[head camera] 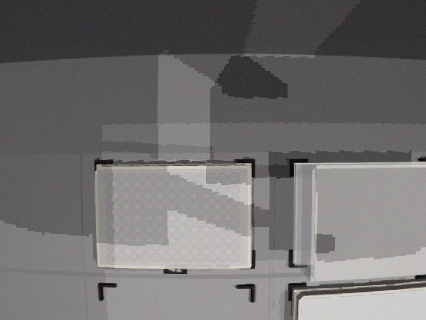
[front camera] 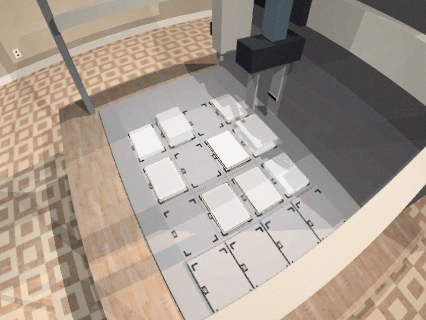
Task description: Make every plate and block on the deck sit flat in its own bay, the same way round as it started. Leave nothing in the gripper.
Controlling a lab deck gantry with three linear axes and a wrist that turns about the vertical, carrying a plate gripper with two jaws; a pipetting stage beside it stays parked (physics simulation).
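Where they show: gripper, fingertip midpoint: (front camera: 261, 101); robot's base, link origin: (front camera: 129, 135).
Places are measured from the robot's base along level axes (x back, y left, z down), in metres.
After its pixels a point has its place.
My gripper (front camera: 263, 102) {x -0.228, y 0.364, z -0.160 m} is open and empty, hanging over the back right of the deck; its jaws do not show in the head view. Below it and to its left, a pale plate with round wells (front camera: 229, 107) {x -0.072, y 0.363, z -0.014 m} (head camera: 174, 217) {x -0.066, y 0.365, z -0.014 m} lies flat within its corner brackets. A tall clear-sided block (front camera: 255, 134) {x -0.243, y 0.350, z -0.042 m} (head camera: 370, 215) {x -0.209, y 0.369, z -0.042 m} stands flat in the adjoining bay. A white plate (front camera: 227, 150) {x -0.236, y 0.252, z -0.014 m} (head camera: 362, 306) {x -0.221, y 0.286, z -0.014 m} lies in the bay in front of that block. Another tall block (front camera: 174, 125) {x -0.082, y 0.146, z -0.042 m} and a white block (front camera: 146, 141) {x -0.074, y 0.044, z -0.014 m} stand at the left. More plates (front camera: 166, 179) {x -0.239, y 0.046, z -0.014 m} (front camera: 225, 207) {x -0.396, y 0.148, z -0.014 m} (front camera: 257, 190) {x -0.397, y 0.251, z -0.014 m} (front camera: 286, 174) {x -0.399, y 0.358, z -0.014 m} look flat; their exact seating is unclear.
The grey deck (front camera: 125, 117) {x 0.095, y 0.013, z 0.000 m} has several bays with black corner brackets, including a row along the front. A grey post (front camera: 72, 75) {x 0.207, y -0.111, z -0.184 m} stands at the back left. The pale pipetting stage column (front camera: 232, 27) {x -0.125, y 0.320, z -0.349 m} stands behind the deck. A cream rail (front camera: 345, 242) {x -0.620, y 0.116, z -0.400 m} crosses the front right.
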